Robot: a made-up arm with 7 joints.
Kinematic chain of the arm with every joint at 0, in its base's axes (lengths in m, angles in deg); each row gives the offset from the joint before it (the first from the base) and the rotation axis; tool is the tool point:
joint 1: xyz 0 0 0.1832 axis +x
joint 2: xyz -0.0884 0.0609 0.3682 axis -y
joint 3: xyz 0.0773 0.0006 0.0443 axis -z
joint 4: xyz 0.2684 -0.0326 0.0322 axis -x
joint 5: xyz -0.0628 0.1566 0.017 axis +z
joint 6: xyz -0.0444 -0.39 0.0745 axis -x
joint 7: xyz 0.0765 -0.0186 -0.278 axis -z
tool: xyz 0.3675 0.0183 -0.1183
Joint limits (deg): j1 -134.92..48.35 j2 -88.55..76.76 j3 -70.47..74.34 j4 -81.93..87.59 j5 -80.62..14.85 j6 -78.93..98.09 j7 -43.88..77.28
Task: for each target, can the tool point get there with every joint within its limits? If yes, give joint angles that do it. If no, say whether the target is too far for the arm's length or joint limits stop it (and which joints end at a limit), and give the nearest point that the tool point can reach.
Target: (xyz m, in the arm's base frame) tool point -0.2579 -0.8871 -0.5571
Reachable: no: joint limits stop it (at a limit: joint 1, joint 2, joint 5) | nearest point -0.2032 -0.7373 -0.3498 | short by 0.262 m
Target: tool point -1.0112 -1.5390 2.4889
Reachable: no: too far | nearest point -0.4616 -0.7647 1.3288 | short by 1.499 m
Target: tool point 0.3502 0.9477 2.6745
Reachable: no: too far | nearest point 0.1132 0.5070 1.5161 | short by 1.262 m
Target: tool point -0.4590 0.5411 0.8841
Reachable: yes | joints -32.71 -8.18 50.61 48.88 -66.14 67.34 6.93
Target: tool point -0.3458 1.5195 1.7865
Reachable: no: too far | nearest point -0.2374 0.9870 1.2246 | short by 0.782 m
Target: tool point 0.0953 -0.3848 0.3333
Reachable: yes | joints -65.17 -18.72 28.14 -66.93 -10.78 73.24 -16.44
